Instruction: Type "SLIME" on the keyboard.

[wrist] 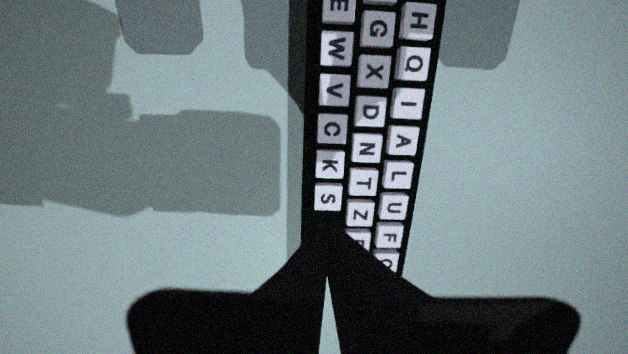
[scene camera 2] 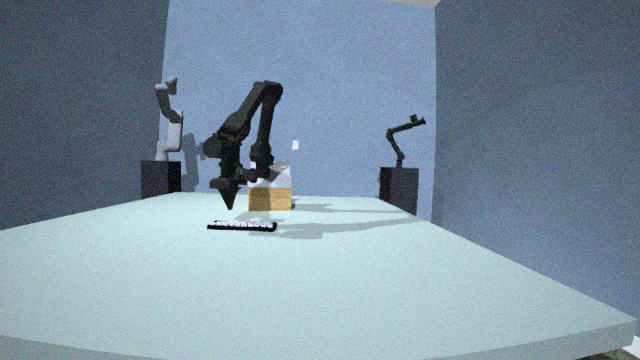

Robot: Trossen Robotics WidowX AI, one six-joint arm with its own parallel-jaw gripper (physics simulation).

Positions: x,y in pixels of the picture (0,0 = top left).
Labels:
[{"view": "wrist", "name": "my gripper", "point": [326,234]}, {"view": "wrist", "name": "I key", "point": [407,103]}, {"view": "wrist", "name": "L key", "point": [396,173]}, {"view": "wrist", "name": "S key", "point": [327,196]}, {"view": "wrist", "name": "K key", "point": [329,163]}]

